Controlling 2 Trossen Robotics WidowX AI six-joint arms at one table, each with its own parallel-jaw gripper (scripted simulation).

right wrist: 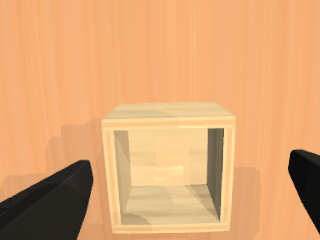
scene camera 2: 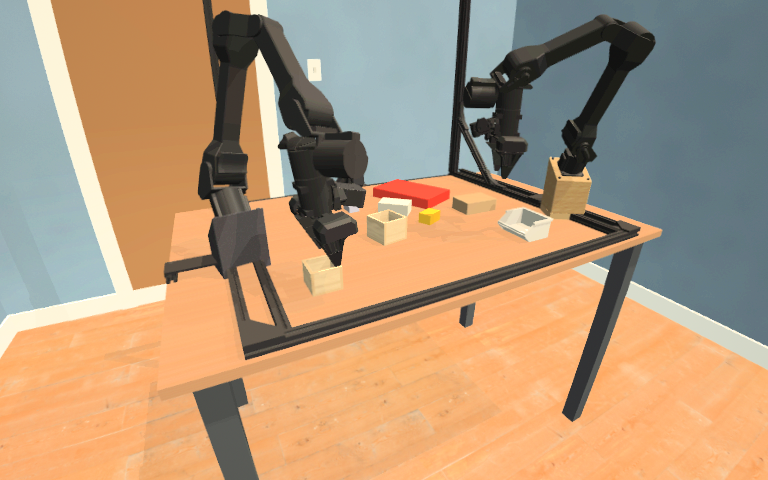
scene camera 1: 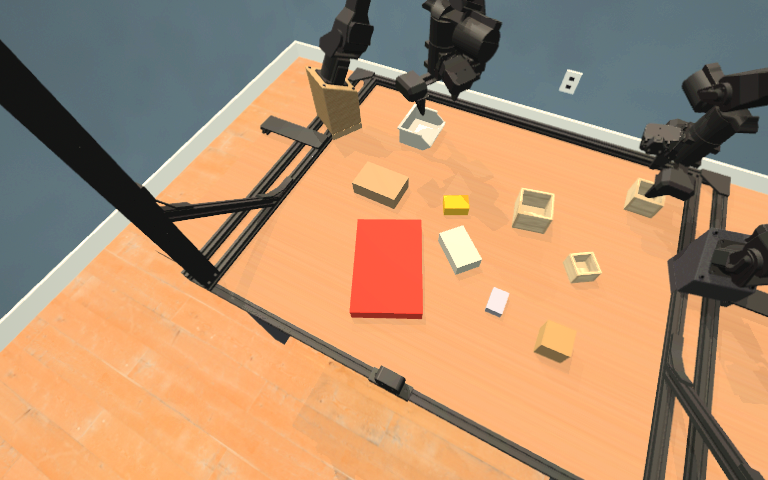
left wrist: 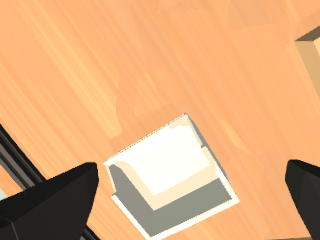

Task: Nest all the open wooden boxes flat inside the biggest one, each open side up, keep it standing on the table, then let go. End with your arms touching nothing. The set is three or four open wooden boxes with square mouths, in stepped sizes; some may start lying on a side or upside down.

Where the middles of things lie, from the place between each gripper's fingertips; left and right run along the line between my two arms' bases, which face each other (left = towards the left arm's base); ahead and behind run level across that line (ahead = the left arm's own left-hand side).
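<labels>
My right gripper is 8 cm above the middle-sized wooden box (scene camera 2: 320,275), 1 cm past it and 1 cm to the left of it. Positions counted from my right hand: biggest wooden box (scene camera 1: 536,202) 19 cm to the left, 17 cm behind, 8 cm below; smallest wooden box (scene camera 1: 580,267) 8 cm below, 25 cm behind, 5 cm to the left; orange-tan block (scene camera 1: 554,341) 42 cm behind, 7 cm below, 4 cm to the left. Going by its middle, the biggest wooden box is nearer to my right gripper than to my left gripper.
My left gripper (scene camera 1: 437,107) is 5 cm short of the white bin (scene camera 1: 421,129), 6 cm to the right of it and 16 cm above it. Positions counted from my left hand: biggest wooden box 28 cm to the right, 6 cm behind, 17 cm below; cream block (scene camera 1: 462,255) 19 cm to the right, 22 cm behind, 17 cm below; red slab (scene camera 1: 387,276) 8 cm to the right, 33 cm behind, 17 cm below.
</labels>
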